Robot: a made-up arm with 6 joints. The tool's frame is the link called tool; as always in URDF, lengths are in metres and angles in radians.
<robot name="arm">
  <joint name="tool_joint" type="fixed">
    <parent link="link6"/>
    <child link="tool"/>
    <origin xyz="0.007 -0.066 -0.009" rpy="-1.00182 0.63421 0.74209"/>
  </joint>
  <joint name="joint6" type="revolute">
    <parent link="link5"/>
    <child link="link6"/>
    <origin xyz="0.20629 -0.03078 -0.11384" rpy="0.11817 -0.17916 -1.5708"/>
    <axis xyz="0 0 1"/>
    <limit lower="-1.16" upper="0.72"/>
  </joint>
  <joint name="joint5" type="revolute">
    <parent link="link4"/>
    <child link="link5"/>
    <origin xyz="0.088 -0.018 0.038" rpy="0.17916 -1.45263 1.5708"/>
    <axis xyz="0 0 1"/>
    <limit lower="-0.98" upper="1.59"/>
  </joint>
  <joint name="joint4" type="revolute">
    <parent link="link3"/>
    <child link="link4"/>
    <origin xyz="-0.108 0.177 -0.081" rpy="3.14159 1.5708 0"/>
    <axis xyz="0 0 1"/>
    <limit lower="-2" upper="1.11"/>
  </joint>
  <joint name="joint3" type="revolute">
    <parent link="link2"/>
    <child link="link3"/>
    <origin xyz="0.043 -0.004 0.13" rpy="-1.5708 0 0"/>
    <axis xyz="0 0 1"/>
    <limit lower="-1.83" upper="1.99"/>
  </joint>
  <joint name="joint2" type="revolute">
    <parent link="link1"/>
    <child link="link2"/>
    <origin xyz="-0.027 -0.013 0.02" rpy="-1.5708 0 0"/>
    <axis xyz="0 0 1"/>
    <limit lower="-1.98" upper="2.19"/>
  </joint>
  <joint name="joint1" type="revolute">
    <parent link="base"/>
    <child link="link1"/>
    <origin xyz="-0.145 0.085 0.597" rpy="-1.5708 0 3.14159"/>
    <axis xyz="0 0 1"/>
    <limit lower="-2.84" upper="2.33"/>
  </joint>
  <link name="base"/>
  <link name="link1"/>
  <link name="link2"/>
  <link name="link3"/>
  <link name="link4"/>
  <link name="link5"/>
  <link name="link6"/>
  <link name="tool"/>
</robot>
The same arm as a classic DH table. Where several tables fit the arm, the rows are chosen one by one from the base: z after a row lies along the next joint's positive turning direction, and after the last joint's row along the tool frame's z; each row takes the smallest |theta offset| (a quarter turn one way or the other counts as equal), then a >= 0, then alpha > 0; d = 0 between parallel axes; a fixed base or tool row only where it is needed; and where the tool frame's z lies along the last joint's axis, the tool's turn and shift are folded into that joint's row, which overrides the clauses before.
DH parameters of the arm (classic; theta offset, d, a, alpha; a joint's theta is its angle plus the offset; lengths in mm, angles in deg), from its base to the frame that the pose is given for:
base (fixed): 0 597 -145 90
joint1: 0 -65 27 90
joint2: 0 117 -43 90
joint3: -90 -85 177 -90
joint4: -79.66 142.1 -83.3 -83.34
joint5: -57.54 563.2 154.6 -12.28
joint6: 78.7 -636.6 18 64.28
tool (fixed): -138.87 -70.9 0 0
Joint limits (deg, base to tool): -162.72..133.5 -113.45..125.48 -104.85..114.02 -114.59..63.6 -56.15..91.1 -66.46..41.25

